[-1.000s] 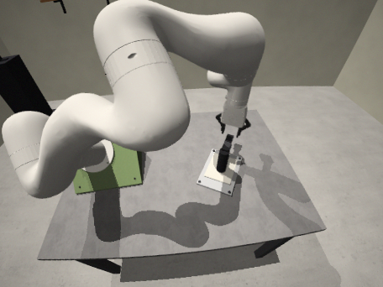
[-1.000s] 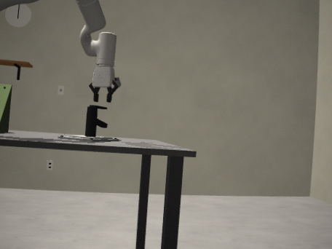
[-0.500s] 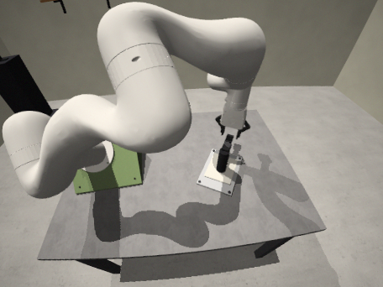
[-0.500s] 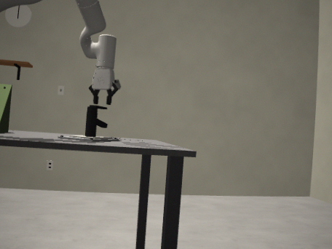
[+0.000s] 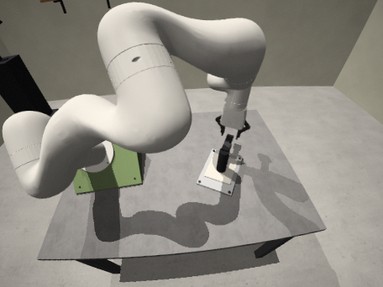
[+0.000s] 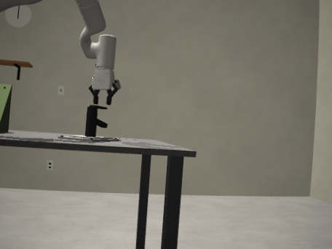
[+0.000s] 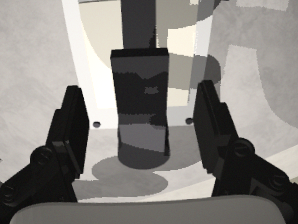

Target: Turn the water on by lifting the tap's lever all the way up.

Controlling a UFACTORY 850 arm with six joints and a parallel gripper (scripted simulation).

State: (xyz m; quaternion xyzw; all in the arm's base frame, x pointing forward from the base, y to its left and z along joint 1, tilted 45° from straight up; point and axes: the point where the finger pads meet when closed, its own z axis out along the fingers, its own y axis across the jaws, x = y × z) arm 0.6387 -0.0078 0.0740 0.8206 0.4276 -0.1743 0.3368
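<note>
The tap lever lies 3 cm behind my hand, 5 cm to the right of it and 4 cm below it.
</note>
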